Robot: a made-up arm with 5 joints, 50 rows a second.
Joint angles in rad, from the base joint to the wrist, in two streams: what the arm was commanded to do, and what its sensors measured. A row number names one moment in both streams.
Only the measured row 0 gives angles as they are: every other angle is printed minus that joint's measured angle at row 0.
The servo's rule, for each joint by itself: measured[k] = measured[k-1] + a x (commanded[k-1-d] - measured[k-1]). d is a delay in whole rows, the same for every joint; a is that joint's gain. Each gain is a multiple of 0.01, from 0.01 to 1. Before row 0 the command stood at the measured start. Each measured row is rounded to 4 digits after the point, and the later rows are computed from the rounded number. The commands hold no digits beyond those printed.
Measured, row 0: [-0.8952 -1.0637 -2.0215 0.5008 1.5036]
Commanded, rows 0 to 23: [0.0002 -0.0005 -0.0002 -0.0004 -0.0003]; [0.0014 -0.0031 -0.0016 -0.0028 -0.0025]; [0.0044 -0.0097 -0.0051 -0.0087 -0.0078]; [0.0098 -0.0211 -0.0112 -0.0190 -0.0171]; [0.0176 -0.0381 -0.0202 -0.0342 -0.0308]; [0.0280 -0.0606 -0.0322 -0.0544 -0.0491]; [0.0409 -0.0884 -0.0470 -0.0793 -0.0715]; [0.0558 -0.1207 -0.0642 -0.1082 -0.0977]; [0.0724 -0.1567 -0.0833 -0.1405 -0.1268]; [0.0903 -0.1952 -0.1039 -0.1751 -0.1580]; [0.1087 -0.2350 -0.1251 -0.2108 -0.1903]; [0.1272 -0.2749 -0.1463 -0.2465 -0.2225]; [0.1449 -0.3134 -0.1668 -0.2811 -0.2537]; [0.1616 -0.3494 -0.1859 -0.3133 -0.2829]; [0.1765 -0.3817 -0.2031 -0.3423 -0.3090]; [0.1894 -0.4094 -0.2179 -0.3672 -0.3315]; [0.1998 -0.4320 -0.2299 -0.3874 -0.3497]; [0.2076 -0.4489 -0.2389 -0.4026 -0.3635]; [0.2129 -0.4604 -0.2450 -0.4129 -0.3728]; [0.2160 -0.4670 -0.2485 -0.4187 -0.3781]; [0.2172 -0.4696 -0.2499 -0.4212 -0.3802]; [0.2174 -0.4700 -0.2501 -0.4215 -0.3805]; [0.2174 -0.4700 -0.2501 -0.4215 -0.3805]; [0.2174 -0.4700 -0.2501 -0.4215 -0.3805]
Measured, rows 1 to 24: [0.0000 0.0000 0.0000 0.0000 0.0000]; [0.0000 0.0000 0.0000 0.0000 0.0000]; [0.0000 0.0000 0.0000 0.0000 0.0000]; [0.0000 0.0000 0.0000 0.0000 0.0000]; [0.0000 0.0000 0.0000 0.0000 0.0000]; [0.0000 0.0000 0.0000 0.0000 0.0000]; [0.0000 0.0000 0.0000 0.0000 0.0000]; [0.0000 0.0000 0.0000 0.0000 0.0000]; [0.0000 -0.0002 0.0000 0.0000 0.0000]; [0.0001 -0.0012 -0.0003 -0.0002 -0.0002]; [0.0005 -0.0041 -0.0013 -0.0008 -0.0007]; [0.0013 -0.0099 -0.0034 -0.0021 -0.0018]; [0.0028 -0.0195 -0.0069 -0.0043 -0.0038]; [0.0051 -0.0335 -0.0122 -0.0078 -0.0070]; [0.0083 -0.0522 -0.0195 -0.0128 -0.0115]; [0.0126 -0.0755 -0.0289 -0.0195 -0.0175]; [0.0180 -0.1031 -0.0403 -0.0280 -0.0252]; [0.0245 -0.1344 -0.0537 -0.0383 -0.0345]; [0.0321 -0.1686 -0.0687 -0.0504 -0.0454]; [0.0407 -0.2047 -0.0850 -0.0641 -0.0578]; [0.0501 -0.2417 -0.1022 -0.0793 -0.0715]; [0.0601 -0.2783 -0.1198 -0.0957 -0.0863]; [0.0706 -0.3135 -0.1373 -0.1130 -0.1019]; [0.0813 -0.3461 -0.1542 -0.1308 -0.1180]
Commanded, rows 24 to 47: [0.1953 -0.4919 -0.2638 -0.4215 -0.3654]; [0.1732 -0.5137 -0.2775 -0.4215 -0.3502]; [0.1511 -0.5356 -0.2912 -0.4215 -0.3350]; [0.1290 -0.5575 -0.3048 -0.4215 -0.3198]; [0.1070 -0.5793 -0.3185 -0.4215 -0.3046]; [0.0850 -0.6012 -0.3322 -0.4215 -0.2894]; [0.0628 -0.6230 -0.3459 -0.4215 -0.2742]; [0.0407 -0.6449 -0.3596 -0.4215 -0.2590]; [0.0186 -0.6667 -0.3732 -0.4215 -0.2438]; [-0.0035 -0.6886 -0.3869 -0.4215 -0.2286]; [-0.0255 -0.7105 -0.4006 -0.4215 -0.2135]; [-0.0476 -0.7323 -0.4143 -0.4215 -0.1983]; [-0.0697 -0.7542 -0.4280 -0.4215 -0.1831]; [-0.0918 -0.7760 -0.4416 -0.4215 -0.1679]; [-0.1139 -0.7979 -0.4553 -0.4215 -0.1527]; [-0.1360 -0.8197 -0.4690 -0.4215 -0.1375]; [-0.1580 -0.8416 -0.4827 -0.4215 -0.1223]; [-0.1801 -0.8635 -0.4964 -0.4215 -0.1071]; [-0.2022 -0.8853 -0.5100 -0.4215 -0.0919]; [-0.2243 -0.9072 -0.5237 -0.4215 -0.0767]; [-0.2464 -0.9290 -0.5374 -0.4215 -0.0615]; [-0.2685 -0.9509 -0.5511 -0.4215 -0.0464]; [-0.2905 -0.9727 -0.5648 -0.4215 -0.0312]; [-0.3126 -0.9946 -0.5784 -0.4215 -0.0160]
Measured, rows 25 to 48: [0.0920 -0.3753 -0.1701 -0.1488 -0.1342]; [0.1024 -0.4003 -0.1845 -0.1666 -0.1503]; [0.1123 -0.4207 -0.1972 -0.1838 -0.1659]; [0.1216 -0.4364 -0.2080 -0.2002 -0.1808]; [0.1302 -0.4477 -0.2168 -0.2157 -0.1948]; [0.1380 -0.4553 -0.2238 -0.2301 -0.2078]; [0.1451 -0.4603 -0.2293 -0.2435 -0.2199]; [0.1516 -0.4636 -0.2337 -0.2560 -0.2311]; [0.1555 -0.4732 -0.2400 -0.2676 -0.2405]; [0.1571 -0.4870 -0.2479 -0.2784 -0.2482]; [0.1566 -0.5035 -0.2570 -0.2884 -0.2543]; [0.1541 -0.5219 -0.2670 -0.2977 -0.2589]; [0.1499 -0.5414 -0.2778 -0.3064 -0.2621]; [0.1441 -0.5617 -0.2892 -0.3145 -0.2640]; [0.1368 -0.5825 -0.3011 -0.3220 -0.2647]; [0.1282 -0.6037 -0.3134 -0.3290 -0.2643]; [0.1183 -0.6251 -0.3260 -0.3355 -0.2629]; [0.1073 -0.6467 -0.3388 -0.3415 -0.2605]; [0.0953 -0.6684 -0.3518 -0.3471 -0.2572]; [0.0824 -0.6901 -0.3649 -0.3523 -0.2531]; [0.0687 -0.7119 -0.3782 -0.3571 -0.2482]; [0.0543 -0.7337 -0.3915 -0.3616 -0.2426]; [0.0392 -0.7555 -0.4049 -0.3658 -0.2363]; [0.0234 -0.7773 -0.4184 -0.3697 -0.2294]
